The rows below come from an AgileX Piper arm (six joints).
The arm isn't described. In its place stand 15 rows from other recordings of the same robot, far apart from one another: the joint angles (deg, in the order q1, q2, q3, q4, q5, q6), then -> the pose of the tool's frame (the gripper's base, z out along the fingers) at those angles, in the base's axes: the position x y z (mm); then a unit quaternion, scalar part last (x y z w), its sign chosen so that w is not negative.
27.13 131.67 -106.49 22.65 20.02 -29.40 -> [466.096 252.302 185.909 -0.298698 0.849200 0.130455 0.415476]
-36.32 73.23 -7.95 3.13 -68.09 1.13 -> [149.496 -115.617 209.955 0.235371 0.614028 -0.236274 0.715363]
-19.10 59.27 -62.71 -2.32 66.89 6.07 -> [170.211 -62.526 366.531 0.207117 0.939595 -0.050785 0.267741]
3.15 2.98 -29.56 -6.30 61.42 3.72 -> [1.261 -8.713 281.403 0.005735 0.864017 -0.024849 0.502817]
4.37 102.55 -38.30 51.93 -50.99 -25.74 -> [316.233 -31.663 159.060 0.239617 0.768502 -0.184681 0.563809]
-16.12 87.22 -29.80 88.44 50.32 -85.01 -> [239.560 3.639 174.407 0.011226 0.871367 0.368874 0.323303]
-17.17 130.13 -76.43 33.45 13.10 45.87 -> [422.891 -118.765 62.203 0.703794 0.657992 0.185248 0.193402]
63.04 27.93 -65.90 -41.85 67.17 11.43 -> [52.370 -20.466 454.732 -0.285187 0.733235 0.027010 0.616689]
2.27 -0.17 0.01 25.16 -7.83 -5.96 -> [54.189 -3.127 224.488 0.113550 0.617400 0.125707 0.768193]
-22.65 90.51 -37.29 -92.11 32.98 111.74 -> [236.385 -152.279 176.984 0.416073 0.795611 -0.274187 0.344539]
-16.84 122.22 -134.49 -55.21 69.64 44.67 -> [420.785 -200.567 399.657 0.418197 0.727246 -0.380888 0.388779]
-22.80 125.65 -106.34 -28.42 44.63 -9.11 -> [442.894 -219.181 218.789 -0.009960 0.941919 -0.276062 0.190994]
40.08 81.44 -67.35 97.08 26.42 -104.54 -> [225.468 242.242 382.129 -0.425884 0.601928 0.349030 0.578346]
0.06 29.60 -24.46 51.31 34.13 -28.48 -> [99.536 39.957 285.317 0.000598 0.822436 0.267137 0.502231]
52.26 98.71 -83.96 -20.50 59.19 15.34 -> [245.250 272.140 295.438 -0.364852 0.898162 -0.038677 0.242266]
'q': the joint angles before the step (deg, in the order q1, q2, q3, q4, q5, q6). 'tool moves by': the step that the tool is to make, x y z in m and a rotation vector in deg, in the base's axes. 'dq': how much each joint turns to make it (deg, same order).
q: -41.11, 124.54, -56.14, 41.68, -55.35, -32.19
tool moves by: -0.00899, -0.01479, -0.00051, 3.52, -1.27, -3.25
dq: -2.50, 0.00, -1.82, 2.42, 4.23, -0.27
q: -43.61, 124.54, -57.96, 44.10, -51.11, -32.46
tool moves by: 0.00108, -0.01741, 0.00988, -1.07, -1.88, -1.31
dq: -1.74, 0.26, -3.66, 0.25, 1.42, -0.54
